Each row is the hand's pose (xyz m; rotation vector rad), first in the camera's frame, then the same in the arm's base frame.
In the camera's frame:
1: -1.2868 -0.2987 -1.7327 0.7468 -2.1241 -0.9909
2: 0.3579 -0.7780 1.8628 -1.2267 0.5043 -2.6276
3: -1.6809 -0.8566 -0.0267 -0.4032 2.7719 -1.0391
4: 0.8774 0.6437 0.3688 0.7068 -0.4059 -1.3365
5: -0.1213 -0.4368 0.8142 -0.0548 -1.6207 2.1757
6: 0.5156 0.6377 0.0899 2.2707 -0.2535 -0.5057
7: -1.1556 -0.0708 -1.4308 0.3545 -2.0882 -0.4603
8: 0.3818 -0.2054 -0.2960 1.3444 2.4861 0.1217
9: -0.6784 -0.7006 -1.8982 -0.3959 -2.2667 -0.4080
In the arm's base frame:
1: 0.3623 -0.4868 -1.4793 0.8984 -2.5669 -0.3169
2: 0.1615 0.6966 2.3183 -0.6369 -0.1789 -2.9049
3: -0.7848 -0.4224 -0.0450 -0.2606 2.1080 -1.4755
4: 1.3452 1.5205 0.7552 0.6710 -0.9988 -0.9585
5: 0.2257 0.5353 1.1286 -0.6893 -1.3633 2.6709
6: 1.1516 1.3503 0.3780 1.9455 -0.4609 0.1301
7: 0.3463 -0.1440 -1.2731 0.3107 -2.5469 0.1299
8: 1.1878 0.4144 0.3546 0.9204 2.0166 -0.0579
9: 0.9681 -0.8139 -1.1878 -0.4579 -2.8294 0.0280

